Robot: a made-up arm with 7 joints. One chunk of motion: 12 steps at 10 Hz.
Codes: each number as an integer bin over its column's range. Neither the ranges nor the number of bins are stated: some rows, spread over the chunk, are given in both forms.
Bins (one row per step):
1: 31 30 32 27 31 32
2: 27 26 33 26 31 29
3: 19 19 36 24 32 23
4: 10 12 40 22 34 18
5: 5 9 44 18 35 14
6: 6 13 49 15 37 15
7: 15 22 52 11 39 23
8: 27 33 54 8 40 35
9: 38 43 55 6 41 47
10: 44 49 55 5 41 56
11: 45 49 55 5 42 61
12: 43 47 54 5 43 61
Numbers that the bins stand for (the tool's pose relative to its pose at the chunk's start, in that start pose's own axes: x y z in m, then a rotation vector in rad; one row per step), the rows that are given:
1: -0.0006 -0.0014 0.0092 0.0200 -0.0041 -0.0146
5: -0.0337 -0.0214 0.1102 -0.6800 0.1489 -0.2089
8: -0.0057 0.0014 0.1943 -1.4578 0.3402 0.0178
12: 0.0146 0.0148 0.1943 -1.6911 0.4549 0.2984
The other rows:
2: -0.0057 -0.0052 0.0176 -0.0578 -0.0041 -0.0470
3: -0.0159 -0.0119 0.0429 -0.2133 0.0341 -0.1117
4: -0.0273 -0.0186 0.0765 -0.3689 0.1106 -0.1657
6: -0.0324 -0.0176 0.1522 -0.9133 0.2254 -0.1981
7: -0.0210 -0.0090 0.1775 -1.2244 0.3019 -0.1117
9: 0.0083 0.0110 0.2027 -1.6133 0.3784 0.1473
10: 0.0159 0.0167 0.2027 -1.6911 0.3784 0.2444
11: 0.0171 0.0167 0.2027 -1.6911 0.4167 0.2984

